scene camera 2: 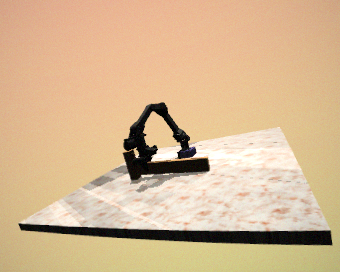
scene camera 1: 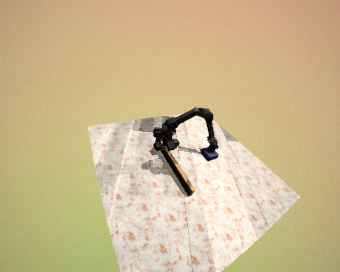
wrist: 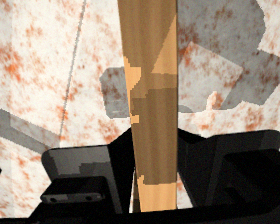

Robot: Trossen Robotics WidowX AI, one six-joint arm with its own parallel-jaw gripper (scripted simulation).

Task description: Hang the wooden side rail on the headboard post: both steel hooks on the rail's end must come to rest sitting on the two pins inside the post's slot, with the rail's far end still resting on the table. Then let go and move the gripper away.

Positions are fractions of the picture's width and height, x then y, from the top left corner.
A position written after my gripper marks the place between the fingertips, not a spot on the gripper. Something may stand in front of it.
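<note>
There is a wooden side rail (scene camera 2: 0.59, 0.60) (wrist: 0.53, 0.19) that I can see. My own gripper (wrist: 0.53, 0.57) is visible too.
</note>
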